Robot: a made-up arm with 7 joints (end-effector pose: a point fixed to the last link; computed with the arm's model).
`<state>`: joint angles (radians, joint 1 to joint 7).
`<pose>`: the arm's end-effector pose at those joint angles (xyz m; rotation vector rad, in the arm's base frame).
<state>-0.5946 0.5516 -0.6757 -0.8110 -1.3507 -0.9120 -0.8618</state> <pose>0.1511 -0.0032 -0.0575 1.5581 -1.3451 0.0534</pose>
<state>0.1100 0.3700 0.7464 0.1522 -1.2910 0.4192 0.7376</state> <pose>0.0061 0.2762 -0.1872 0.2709 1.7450 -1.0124</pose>
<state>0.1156 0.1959 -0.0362 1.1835 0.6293 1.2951 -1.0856</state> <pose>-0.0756 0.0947 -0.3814 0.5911 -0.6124 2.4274</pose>
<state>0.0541 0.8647 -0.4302 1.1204 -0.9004 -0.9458 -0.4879</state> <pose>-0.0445 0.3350 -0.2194 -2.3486 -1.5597 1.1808</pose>
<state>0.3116 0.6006 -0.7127 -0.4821 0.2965 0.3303 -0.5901</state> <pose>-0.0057 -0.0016 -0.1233 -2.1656 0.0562 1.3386</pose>
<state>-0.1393 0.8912 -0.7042 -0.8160 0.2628 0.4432 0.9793</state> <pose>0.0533 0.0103 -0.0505 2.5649 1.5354 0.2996</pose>
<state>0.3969 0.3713 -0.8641 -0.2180 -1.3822 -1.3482 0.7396</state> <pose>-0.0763 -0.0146 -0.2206 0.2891 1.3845 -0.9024</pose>
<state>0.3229 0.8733 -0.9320 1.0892 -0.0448 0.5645 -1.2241</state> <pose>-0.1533 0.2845 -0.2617 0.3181 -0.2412 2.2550</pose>
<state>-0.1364 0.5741 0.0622 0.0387 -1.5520 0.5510 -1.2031</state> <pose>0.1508 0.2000 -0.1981 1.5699 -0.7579 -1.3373</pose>
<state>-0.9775 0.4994 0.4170 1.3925 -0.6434 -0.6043 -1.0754</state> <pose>0.2856 0.2165 -0.2058 2.2272 0.5820 -0.6097</pose>
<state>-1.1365 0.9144 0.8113 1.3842 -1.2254 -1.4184 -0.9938</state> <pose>0.2636 0.3232 -0.1032 1.3532 1.1644 1.0966</pose>
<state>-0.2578 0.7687 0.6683 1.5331 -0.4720 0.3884 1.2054</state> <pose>-0.0090 0.3709 -0.2649 0.9027 -2.7338 0.7963</pose>
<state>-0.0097 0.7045 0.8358 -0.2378 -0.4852 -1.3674 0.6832</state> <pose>0.0403 0.2469 -0.0076 1.2661 0.6388 1.3664</pose>
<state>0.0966 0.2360 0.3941 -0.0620 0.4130 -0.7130 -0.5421</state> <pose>0.0584 0.1274 -0.1488 -2.6902 -0.9319 0.1764</pose>
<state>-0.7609 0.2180 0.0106 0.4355 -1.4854 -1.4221 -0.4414</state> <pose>0.2833 0.0459 -0.1870 1.1431 0.4530 0.3964</pose>
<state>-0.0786 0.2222 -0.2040 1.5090 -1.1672 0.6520 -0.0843</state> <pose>-0.1063 0.1388 -0.3859 -0.3511 1.4606 -2.4667</pose>
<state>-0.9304 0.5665 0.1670 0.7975 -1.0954 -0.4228 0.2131</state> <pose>0.3242 0.2098 -0.1097 1.2262 1.0801 -0.3772</pose>
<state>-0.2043 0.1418 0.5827 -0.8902 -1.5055 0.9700 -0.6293</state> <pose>0.0901 0.1196 -0.0357 2.1172 -0.7054 -1.0121</pose>
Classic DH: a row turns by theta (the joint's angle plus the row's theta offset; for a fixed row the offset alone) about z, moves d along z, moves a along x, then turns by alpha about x. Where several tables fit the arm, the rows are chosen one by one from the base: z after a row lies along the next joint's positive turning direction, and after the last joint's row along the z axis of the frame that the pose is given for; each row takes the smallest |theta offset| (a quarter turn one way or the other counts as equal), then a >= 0, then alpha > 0; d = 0 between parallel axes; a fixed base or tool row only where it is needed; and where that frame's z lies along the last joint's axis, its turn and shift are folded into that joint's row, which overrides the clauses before.
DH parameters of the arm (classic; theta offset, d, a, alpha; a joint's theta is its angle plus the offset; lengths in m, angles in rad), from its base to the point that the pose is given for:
base (fixed): -0.071 0.073 -0.0093 -1.3004
joint 1: -1.3111 0.0081 -0.0055 -1.5708
joint 2: 1.2915 -0.0262 0.01 1.5708
joint 3: 1.5708 -0.2645 0.0008 -1.5708
joint 4: -1.5708 -0.01 0.0008 -1.5708
joint 5: 0 0.2012 0.0196 1.5708
joint 6: 1.5708 0.04 0.0122 1.5708
joint 7: -0.3336 0.0339 -0.0037 2.3622
tool (fixed): -1.3661 0.0169 0 0

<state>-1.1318 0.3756 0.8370 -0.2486 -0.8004 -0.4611 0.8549</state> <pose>0.1979 0.1879 0.0603 0.4639 0.3572 0.3433</pose>
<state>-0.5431 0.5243 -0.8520 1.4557 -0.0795 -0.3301 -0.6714</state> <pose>0.1659 0.1822 -0.3150 -1.5863 -0.4464 1.5202</pose>
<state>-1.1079 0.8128 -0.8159 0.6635 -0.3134 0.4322 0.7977</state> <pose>0.3831 0.1058 -0.0692 -1.8352 -2.2263 -0.1028</pose>
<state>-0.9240 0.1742 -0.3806 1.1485 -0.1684 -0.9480 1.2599</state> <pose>0.3276 -0.0127 -0.2098 1.4282 1.6008 0.0091</pose>
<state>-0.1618 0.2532 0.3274 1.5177 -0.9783 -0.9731 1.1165</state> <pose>-0.0708 0.1600 -0.3602 -0.4644 2.6275 0.0031</pose>
